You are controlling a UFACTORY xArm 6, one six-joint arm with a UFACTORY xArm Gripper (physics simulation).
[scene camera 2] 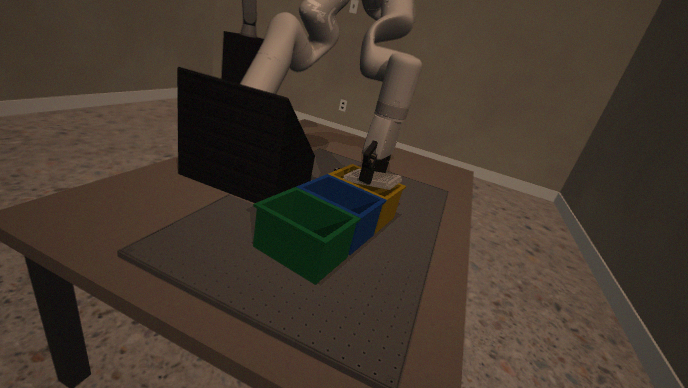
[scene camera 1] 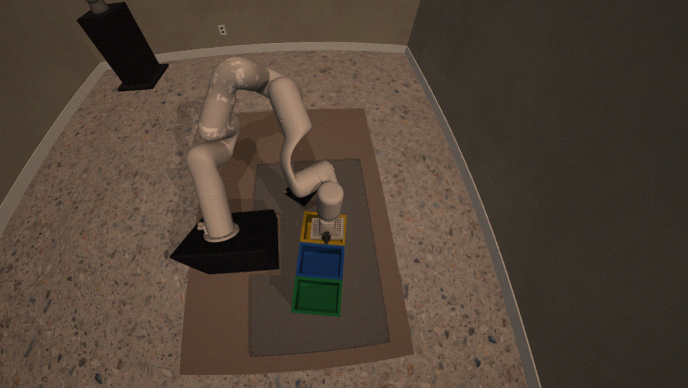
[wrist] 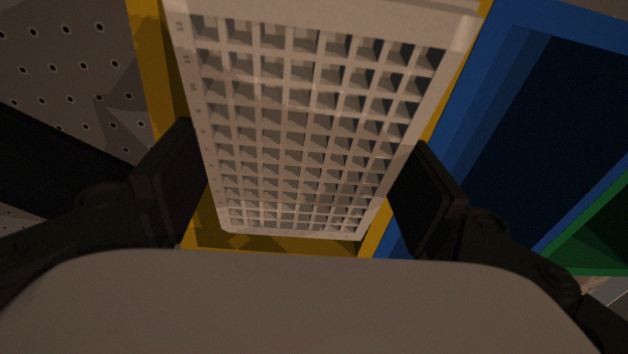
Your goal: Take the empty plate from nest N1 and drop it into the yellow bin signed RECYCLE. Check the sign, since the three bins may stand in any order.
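Where they show: gripper, fingertip midpoint: [scene camera 2: 372, 177] [wrist: 303, 158]; arm's base, link origin: [scene camera 2: 246, 110] [scene camera 1: 221, 233].
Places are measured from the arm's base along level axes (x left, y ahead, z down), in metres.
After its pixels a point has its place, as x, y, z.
A white plate with a grid of square wells [scene camera 1: 316, 230] @(0.047, 0.333, 0.079) [scene camera 2: 391, 180] @(0.039, 0.427, 0.057) [wrist: 300, 125] @(0.057, 0.392, 0.067) is held roughly level by its long sides, over the opening of the yellow bin [scene camera 1: 302, 230] @(0.049, 0.279, 0.087) [scene camera 2: 390, 212] @(0.066, 0.442, 0.152) [wrist: 145, 75] @(0.120, 0.401, 0.088), close above its rim. My gripper [scene camera 1: 326, 234] @(0.055, 0.372, 0.075) [scene camera 2: 375, 172] @(0.055, 0.372, 0.075) [wrist: 303, 158] @(0.055, 0.372, 0.075) is shut on the plate, with a black finger at each long side. The wells that show look empty. No RECYCLE sign is visible in these views. The black nest [scene camera 1: 301, 198] @(0.234, 0.257, 0.176) behind the yellow bin is partly hidden by the arm, and its N1 label cannot be read.
The blue bin [scene camera 1: 322, 263] @(-0.058, 0.357, 0.182) [scene camera 2: 345, 192] @(-0.013, 0.337, 0.109) [wrist: 555, 140] @(-0.121, 0.362, 0.128) stands directly beside the yellow one, with the green bin [scene camera 1: 318, 296] @(-0.190, 0.342, 0.182) [scene camera 2: 300, 245] @(-0.257, 0.367, 0.123) [wrist: 617, 222] @(-0.244, 0.284, 0.124) beyond it. The black arm pedestal [scene camera 1: 252, 227] @(0.030, 0.105, 0.015) [scene camera 2: 225, 135] @(-0.100, 0.026, 0.046) rises to the left. The bins stand on a grey perforated board [scene camera 1: 357, 312] @(-0.253, 0.493, 0.188) [scene camera 2: 250, 290] @(-0.346, 0.334, 0.187).
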